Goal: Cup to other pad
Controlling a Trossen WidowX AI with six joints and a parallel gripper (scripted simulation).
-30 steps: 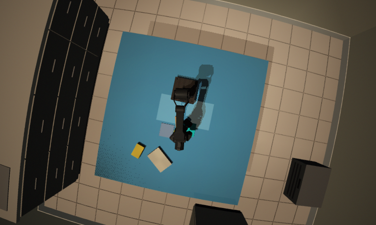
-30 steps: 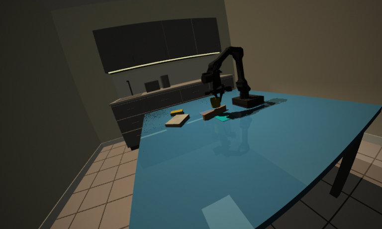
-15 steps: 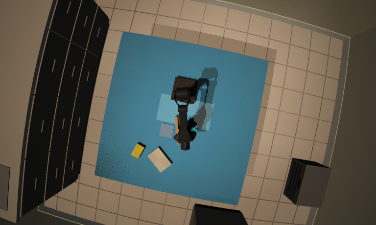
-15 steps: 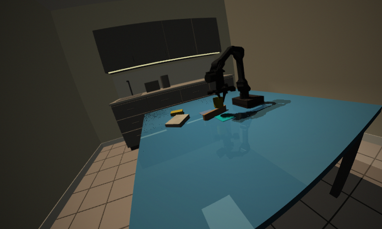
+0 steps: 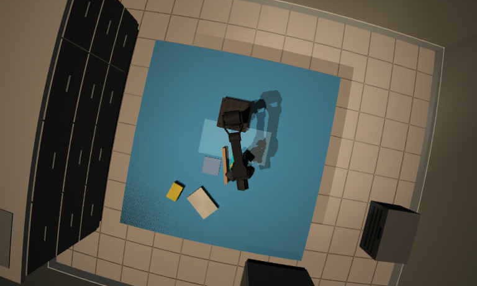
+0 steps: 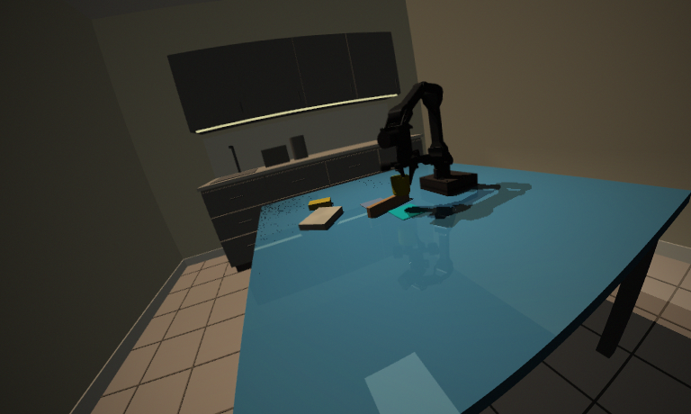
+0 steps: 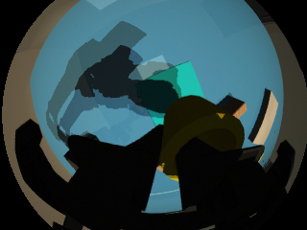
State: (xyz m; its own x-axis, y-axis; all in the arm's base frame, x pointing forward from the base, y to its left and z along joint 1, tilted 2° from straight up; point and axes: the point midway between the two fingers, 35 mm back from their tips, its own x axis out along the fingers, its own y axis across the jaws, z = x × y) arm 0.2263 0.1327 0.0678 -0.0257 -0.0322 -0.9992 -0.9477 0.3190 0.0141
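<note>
The teal pad is 2 cm ahead of my gripper tip and 11 cm below it. Round my gripper tip: grey pad (10 cm ahead, 16 cm to the right, 11 cm below); then wooden bar (6 cm ahead, 8 cm to the right, 9 cm below); then yellow cup (2 cm ahead, 1 cm to the right).
</note>
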